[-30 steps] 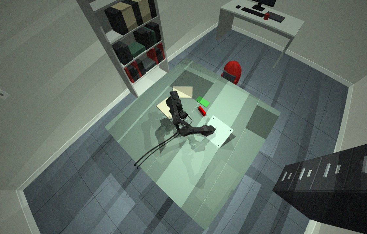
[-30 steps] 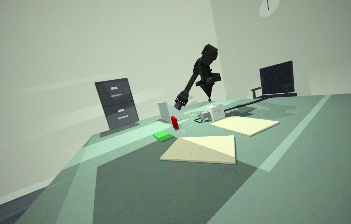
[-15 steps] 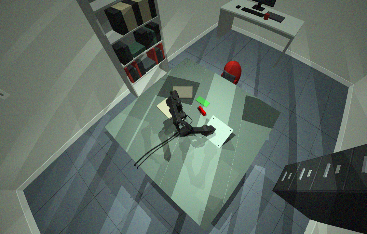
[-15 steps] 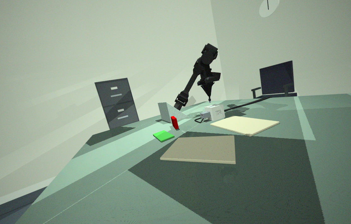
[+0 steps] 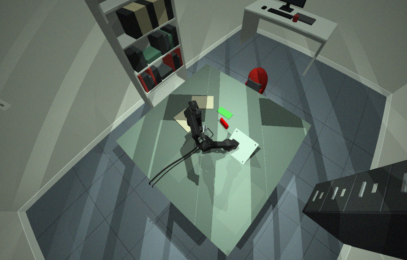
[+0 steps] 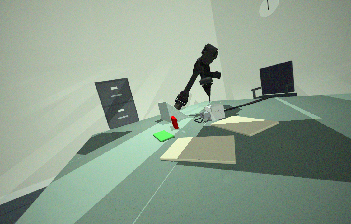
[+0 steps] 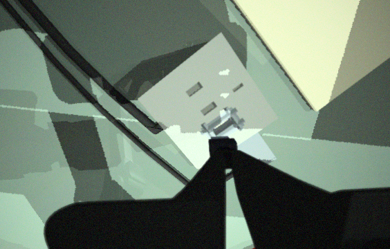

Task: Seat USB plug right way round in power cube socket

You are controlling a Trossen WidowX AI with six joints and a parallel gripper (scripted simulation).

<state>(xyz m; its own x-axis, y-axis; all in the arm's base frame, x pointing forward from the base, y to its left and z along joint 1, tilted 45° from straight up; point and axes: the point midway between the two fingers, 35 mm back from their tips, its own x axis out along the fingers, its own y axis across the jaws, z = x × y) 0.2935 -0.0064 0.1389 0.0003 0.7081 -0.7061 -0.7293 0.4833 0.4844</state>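
Now: gripper tip 10 mm above the dark USB plug. Also, from my gripper tip: green tile (310 mm to the right, 130 mm below, 30 mm behind); then red block (200 mm to the right, 100 mm below, 100 mm behind); then grey-framed USB socket (70 mm below, 10 mm to the right).
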